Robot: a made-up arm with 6 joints.
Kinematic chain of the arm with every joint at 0, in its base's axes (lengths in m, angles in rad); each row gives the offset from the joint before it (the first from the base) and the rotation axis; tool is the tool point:
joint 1: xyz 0 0 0.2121 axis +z
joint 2: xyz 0 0 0 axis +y
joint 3: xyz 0 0 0.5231 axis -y
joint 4: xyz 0 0 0 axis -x
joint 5: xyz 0.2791 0 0 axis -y
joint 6: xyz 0 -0.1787 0 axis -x
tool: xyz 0 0 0
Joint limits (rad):
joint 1: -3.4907..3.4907
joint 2: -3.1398..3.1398
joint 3: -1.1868..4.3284
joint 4: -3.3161..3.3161
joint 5: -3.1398..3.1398
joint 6: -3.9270..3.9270
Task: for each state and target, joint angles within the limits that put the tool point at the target. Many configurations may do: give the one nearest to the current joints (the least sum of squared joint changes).
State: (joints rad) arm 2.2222 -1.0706 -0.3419 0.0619 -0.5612 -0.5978
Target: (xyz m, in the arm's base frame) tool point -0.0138 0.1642 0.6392
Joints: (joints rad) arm 2.8319 -0.4509 -0.2762 -0.5517 -0.5612 -0.5978
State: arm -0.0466 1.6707 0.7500 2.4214 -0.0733 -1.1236
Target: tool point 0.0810 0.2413 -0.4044
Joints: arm 0.4955 2.4056 0.0612 2.9061 -0.0733 -1.1236
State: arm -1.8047 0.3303 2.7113 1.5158 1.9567 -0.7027
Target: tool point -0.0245 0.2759 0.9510
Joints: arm -1.6154 -0.0503 1.8145 1.3635 1.9567 -0.7027
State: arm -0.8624 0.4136 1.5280 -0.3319 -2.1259 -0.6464
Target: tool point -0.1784 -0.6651 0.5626
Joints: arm -1.5975 0.8128 1.0551 -0.4542 -2.1259 -0.6464
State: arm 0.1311 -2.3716 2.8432 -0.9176 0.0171 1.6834
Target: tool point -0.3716 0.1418 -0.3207
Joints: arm -0.6165 -2.0225 3.4530 -0.9826 0.0171 1.6834
